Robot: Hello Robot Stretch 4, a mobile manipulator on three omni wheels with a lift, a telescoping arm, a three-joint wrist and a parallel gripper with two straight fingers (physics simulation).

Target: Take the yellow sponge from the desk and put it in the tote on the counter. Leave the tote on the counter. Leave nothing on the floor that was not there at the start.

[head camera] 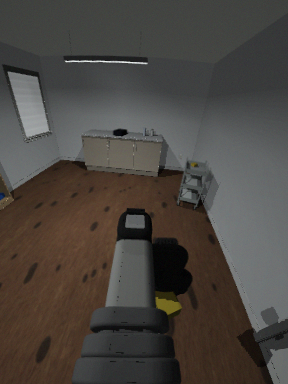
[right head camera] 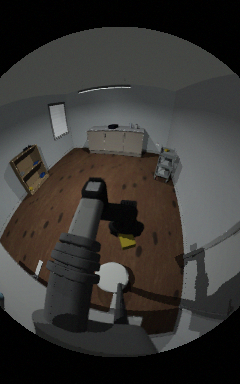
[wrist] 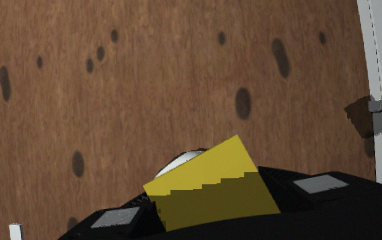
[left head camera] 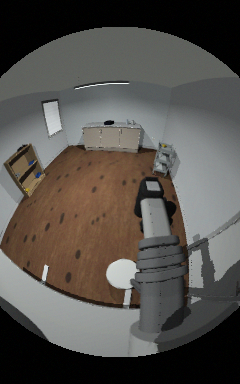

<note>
I see my gripper (wrist: 214, 190), a yellow sponge (wrist: 221, 183), a counter (head camera: 133, 153), a grey cart (head camera: 191, 184) and a wooden bookcase (left head camera: 28, 180).
The counter shows as well in the right head camera view (right head camera: 122, 140) and in the left head camera view (left head camera: 118, 136). The wooden bookcase shows as well in the right head camera view (right head camera: 24, 159).
</note>
